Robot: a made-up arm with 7 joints. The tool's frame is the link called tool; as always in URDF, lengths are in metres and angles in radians.
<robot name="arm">
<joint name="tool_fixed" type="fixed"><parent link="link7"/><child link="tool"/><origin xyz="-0.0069 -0.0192 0.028" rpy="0 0 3.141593"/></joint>
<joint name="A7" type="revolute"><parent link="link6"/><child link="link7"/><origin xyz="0.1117 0.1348 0.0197" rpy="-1.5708 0 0"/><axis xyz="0 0 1"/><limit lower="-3.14" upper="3.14"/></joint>
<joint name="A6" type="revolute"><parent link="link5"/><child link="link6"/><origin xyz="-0.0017 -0.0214 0.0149" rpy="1.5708 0 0"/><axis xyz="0 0 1"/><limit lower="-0.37" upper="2.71"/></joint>
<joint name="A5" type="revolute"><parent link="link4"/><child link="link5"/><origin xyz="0.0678 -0.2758 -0.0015" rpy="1.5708 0 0"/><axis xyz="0 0 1"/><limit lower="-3.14" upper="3.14"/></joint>
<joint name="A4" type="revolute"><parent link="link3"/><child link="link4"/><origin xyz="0.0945 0.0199 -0.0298" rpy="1.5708 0 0"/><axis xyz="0 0 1"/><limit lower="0.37" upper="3.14"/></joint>
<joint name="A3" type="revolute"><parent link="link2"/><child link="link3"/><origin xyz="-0.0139 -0.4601 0.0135" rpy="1.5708 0 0"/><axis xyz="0 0 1"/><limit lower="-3.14" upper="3.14"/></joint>
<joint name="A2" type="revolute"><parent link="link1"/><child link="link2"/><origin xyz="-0.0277 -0.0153 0.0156" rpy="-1.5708 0 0"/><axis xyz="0 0 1"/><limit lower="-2.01" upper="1.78"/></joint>
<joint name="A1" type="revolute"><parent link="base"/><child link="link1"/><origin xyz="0.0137 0.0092 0.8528"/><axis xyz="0 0 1"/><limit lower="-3.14" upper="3.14"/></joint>
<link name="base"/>
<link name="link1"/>
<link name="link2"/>
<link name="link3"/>
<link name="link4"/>
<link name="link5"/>
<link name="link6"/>
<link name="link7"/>
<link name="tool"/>
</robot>
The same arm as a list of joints. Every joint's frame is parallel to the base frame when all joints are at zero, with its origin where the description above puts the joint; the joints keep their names.
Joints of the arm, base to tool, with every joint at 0 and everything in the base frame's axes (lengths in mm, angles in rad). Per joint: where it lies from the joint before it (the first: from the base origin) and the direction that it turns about. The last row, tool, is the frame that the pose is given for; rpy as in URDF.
A1: axis 0 0 1 xyz 13.7 9.2 852.8
A2: axis 0 1 0 xyz -27.7 -15.3 15.6
A3: axis 0 0 1 xyz -13.9 13.5 460.1
A4: axis 0 -1 0 xyz 94.5 19.9 -29.8
A5: axis 0 0 -1 xyz 67.8 1.5 -275.8
A6: axis 0 1 0 xyz -1.7 21.4 -14.9
A7: axis 0 0 -1 xyz 111.7 19.7 -134.8
tool: xyz -6.9 19.2 -28 rpy 3.1416 0 3.1416
Joint limits (rad, base to tool): -3.14..3.14 -2.01..1.78 -3.14..3.14 0.37..3.14 -3.14..3.14 -0.37..2.71 -3.14..3.14

